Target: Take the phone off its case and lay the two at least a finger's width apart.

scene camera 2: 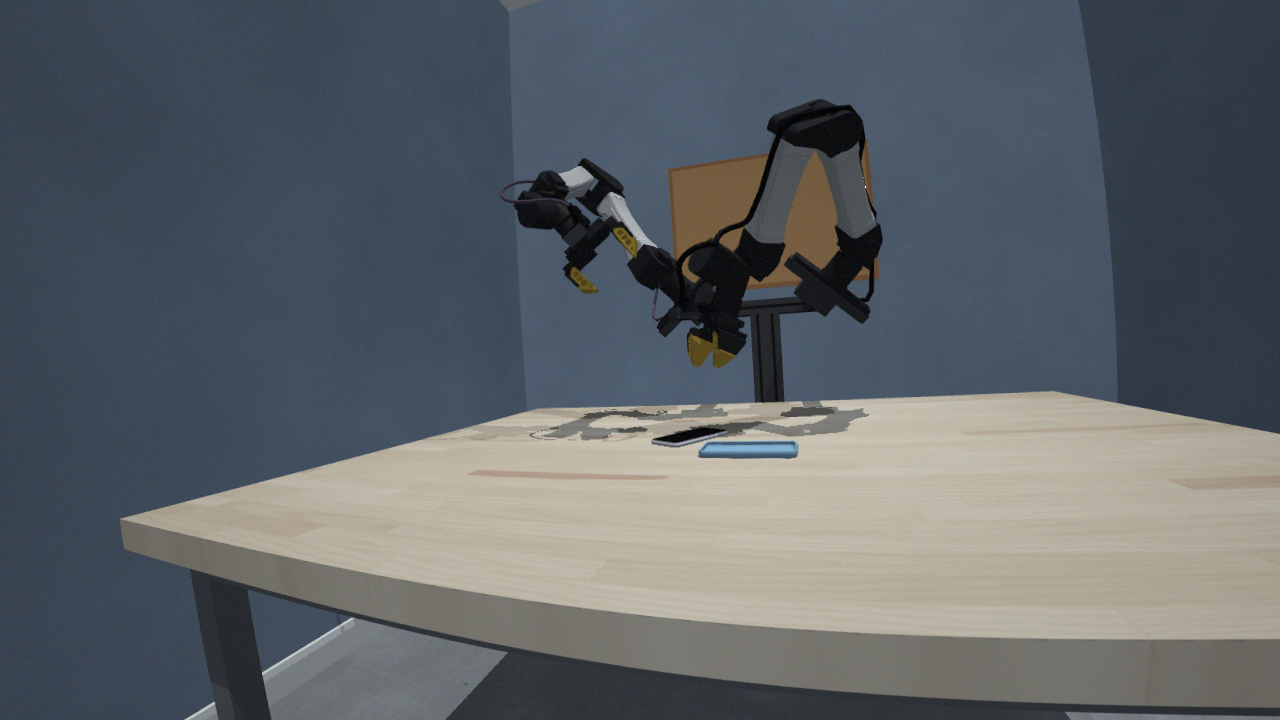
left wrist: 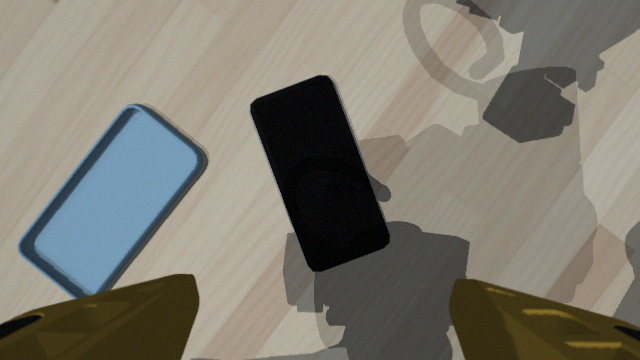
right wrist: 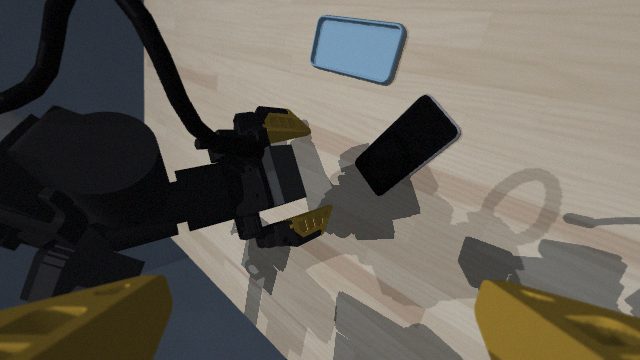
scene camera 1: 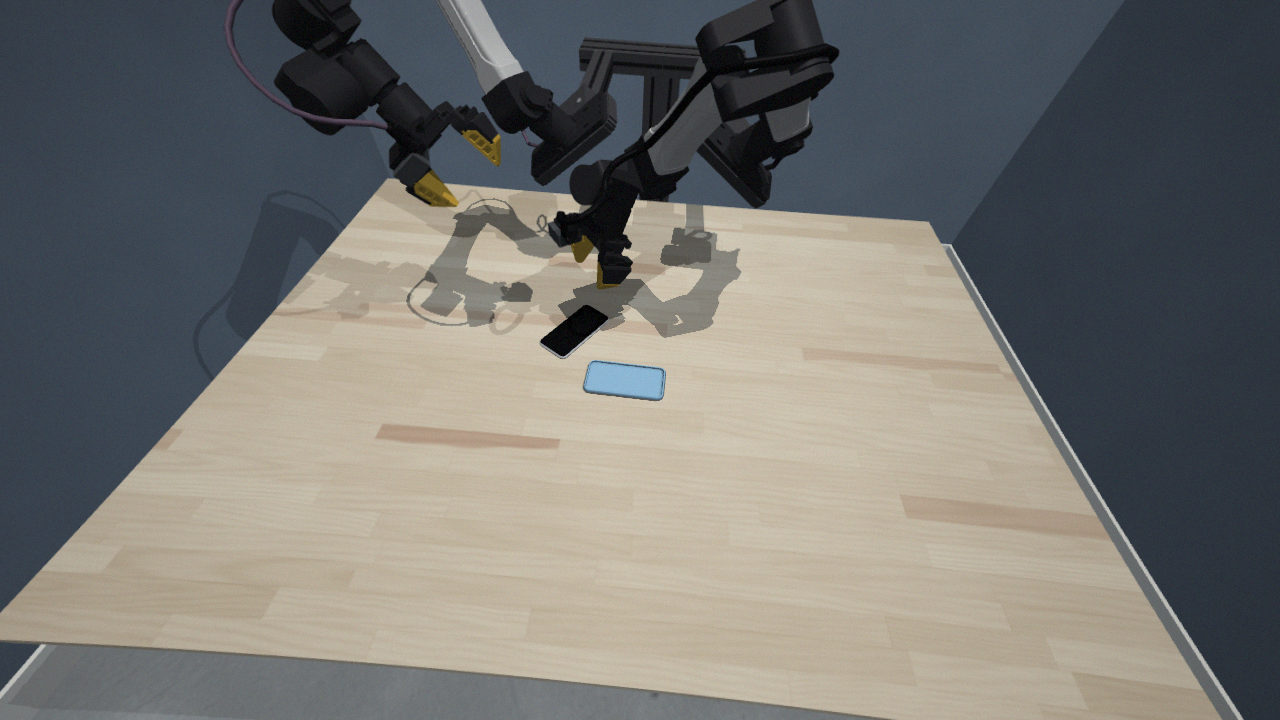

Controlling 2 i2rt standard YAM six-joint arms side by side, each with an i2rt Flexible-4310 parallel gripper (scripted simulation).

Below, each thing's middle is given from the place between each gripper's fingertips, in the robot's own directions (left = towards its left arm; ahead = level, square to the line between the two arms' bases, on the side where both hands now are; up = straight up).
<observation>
My left hand (scene camera 2: pixel 705 366) is 140 mm above the black phone (scene camera 1: pixel 574 331), 30 mm to the left of it and 30 mm short of it.
Right now my right hand (scene camera 1: pixel 477 185) is 320 mm above the black phone, 130 mm to the right of it and 20 mm past it.
</observation>
